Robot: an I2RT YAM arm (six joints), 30 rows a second.
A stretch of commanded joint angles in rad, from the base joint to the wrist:
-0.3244, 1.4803, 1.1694, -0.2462, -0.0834, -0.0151
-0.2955, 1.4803, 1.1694, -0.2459, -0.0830, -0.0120
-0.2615, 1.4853, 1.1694, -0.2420, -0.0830, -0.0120
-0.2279, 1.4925, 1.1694, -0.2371, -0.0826, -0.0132
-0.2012, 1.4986, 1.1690, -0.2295, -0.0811, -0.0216
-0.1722, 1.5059, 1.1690, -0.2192, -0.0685, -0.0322
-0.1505, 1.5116, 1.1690, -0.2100, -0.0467, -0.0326
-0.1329, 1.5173, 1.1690, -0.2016, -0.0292, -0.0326
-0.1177, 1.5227, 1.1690, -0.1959, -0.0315, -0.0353
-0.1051, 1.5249, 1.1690, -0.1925, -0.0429, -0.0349
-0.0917, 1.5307, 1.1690, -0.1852, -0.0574, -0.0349
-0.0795, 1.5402, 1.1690, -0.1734, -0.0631, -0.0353
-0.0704, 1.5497, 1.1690, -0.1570, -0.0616, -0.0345
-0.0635, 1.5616, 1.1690, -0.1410, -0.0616, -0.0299
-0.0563, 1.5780, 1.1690, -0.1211, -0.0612, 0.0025
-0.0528, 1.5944, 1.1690, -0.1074, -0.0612, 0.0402
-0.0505, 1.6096, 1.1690, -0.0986, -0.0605, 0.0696
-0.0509, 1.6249, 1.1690, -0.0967, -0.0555, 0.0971
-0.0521, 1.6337, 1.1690, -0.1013, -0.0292, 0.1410
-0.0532, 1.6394, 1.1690, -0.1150, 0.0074, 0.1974
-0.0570, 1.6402, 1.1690, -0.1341, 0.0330, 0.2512
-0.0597, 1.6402, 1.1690, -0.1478, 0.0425, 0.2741
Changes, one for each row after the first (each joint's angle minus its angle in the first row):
0.0289, 0.0000, 0.0000, 0.0003, 0.0004, 0.0031
0.0629, 0.0050, 0.0000, 0.0042, 0.0004, 0.0031
0.0965, 0.0122, 0.0000, 0.0091, 0.0008, 0.0019
0.1232, 0.0183, -0.0004, 0.0167, 0.0023, -0.0065
0.1522, 0.0256, -0.0004, 0.0270, 0.0149, -0.0171
0.1739, 0.0313, -0.0004, 0.0362, 0.0367, -0.0175
0.1915, 0.0370, -0.0004, 0.0446, 0.0542, -0.0175
0.2067, 0.0424, -0.0004, 0.0503, 0.0519, -0.0202
0.2193, 0.0446, -0.0004, 0.0537, 0.0405, -0.0198
0.2327, 0.0504, -0.0004, 0.0610, 0.0260, -0.0198
0.2449, 0.0599, -0.0004, 0.0728, 0.0203, -0.0202
0.2540, 0.0694, -0.0004, 0.0892, 0.0218, -0.0194
0.2609, 0.0813, -0.0004, 0.1052, 0.0218, -0.0148
0.2681, 0.0977, -0.0004, 0.1251, 0.0222, 0.0176
0.2716, 0.1141, -0.0004, 0.1388, 0.0222, 0.0553
0.2739, 0.1293, -0.0004, 0.1476, 0.0229, 0.0847
0.2735, 0.1446, -0.0004, 0.1495, 0.0279, 0.1122
0.2723, 0.1534, -0.0004, 0.1449, 0.0542, 0.1561
0.2712, 0.1591, -0.0004, 0.1312, 0.0908, 0.2125
0.2674, 0.1599, -0.0004, 0.1121, 0.1164, 0.2663
0.2647, 0.1599, -0.0004, 0.0984, 0.1259, 0.2892

